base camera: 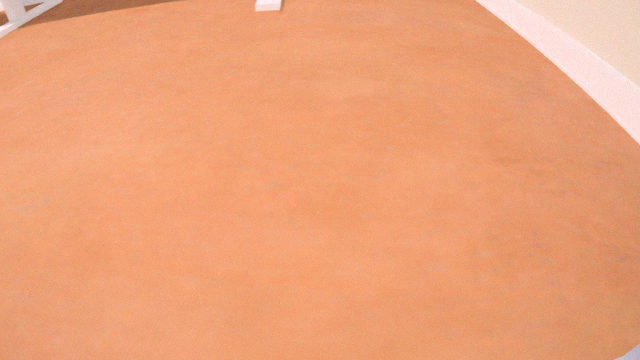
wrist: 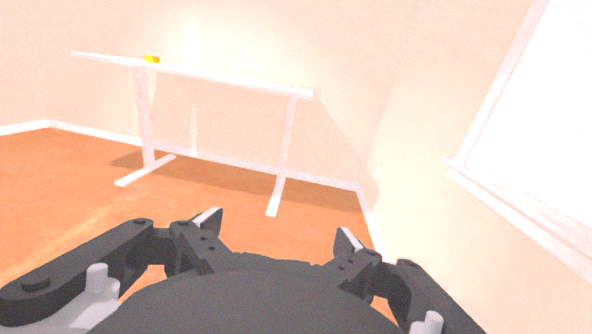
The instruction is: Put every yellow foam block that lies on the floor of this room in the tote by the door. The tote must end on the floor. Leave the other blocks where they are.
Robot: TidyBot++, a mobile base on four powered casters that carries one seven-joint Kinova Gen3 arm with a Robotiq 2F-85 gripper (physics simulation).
In view: my gripper (wrist: 278,230) and a window (wrist: 519,157).
